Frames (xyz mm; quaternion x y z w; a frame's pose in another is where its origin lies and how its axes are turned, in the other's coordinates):
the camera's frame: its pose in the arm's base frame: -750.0 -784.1 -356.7 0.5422 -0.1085 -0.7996 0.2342
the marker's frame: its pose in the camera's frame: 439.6 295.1 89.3 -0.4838 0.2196 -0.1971 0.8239
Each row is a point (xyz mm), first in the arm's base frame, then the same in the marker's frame.
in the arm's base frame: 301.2 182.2 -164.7
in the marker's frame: -547.4 424.0 -1783.1
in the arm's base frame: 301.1 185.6 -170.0
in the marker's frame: -541.9 423.9 -1786.3
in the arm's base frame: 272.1 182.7 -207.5
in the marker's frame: -499.1 408.1 -1773.3
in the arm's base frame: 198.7 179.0 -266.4
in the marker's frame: -425.3 358.1 -1743.0
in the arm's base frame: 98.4 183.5 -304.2
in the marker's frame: -365.1 275.8 -1709.4
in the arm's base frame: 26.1 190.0 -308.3
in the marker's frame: -344.0 209.7 -1687.7
